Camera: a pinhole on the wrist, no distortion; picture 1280 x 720 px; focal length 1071.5 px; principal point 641.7 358.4 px. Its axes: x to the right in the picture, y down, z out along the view. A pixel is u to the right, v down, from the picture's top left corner.
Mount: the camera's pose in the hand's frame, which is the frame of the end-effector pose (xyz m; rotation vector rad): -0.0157 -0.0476 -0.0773 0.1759 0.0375 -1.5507
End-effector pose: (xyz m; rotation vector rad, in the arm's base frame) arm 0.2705 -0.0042 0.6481 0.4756 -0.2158 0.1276
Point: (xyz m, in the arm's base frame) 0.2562 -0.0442 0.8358
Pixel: 60 658
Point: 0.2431 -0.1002 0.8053
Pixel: 339 540
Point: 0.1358 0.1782 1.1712
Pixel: outside the picture
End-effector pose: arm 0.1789 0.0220 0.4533 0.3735 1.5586 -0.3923
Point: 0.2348 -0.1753 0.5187
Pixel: 965 215
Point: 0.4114 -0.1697 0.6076
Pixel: 536 49
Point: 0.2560 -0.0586 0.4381
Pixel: 419 637
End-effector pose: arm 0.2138 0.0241 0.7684 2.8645 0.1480 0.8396
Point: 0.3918 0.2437 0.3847
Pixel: 991 428
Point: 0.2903 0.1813 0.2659
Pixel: 865 127
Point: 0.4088 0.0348 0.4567
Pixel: 513 495
